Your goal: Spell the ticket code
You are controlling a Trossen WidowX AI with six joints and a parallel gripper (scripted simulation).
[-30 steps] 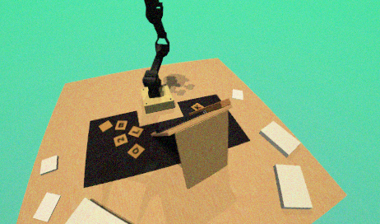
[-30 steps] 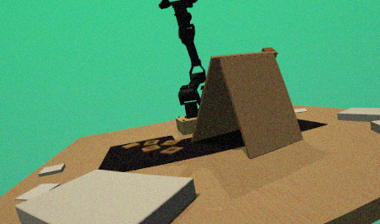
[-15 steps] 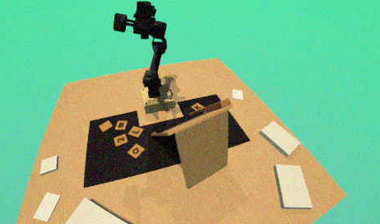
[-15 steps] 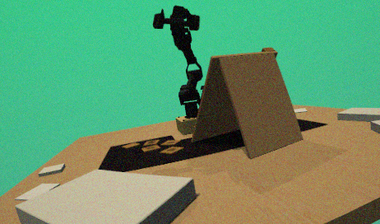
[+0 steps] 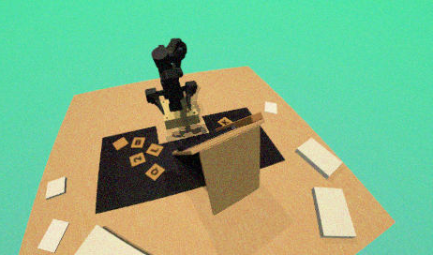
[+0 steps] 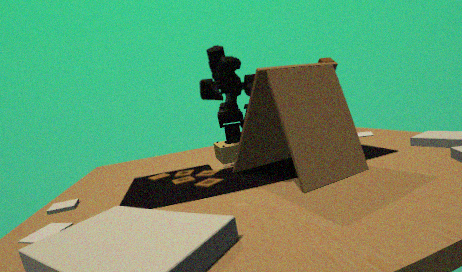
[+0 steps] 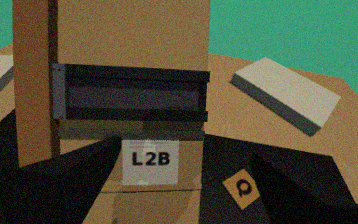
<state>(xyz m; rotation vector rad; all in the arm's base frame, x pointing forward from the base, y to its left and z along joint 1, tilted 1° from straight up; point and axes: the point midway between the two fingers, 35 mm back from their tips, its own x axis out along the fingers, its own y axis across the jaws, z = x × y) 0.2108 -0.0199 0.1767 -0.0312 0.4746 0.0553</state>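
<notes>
The white ticket is 50 mm ahead of my gripper tip, 40 mm to the left of it and 130 mm below it. The rest, counted from my gripper tip: black mat: 40 mm behind, 20 mm to the left, 220 mm below.
</notes>
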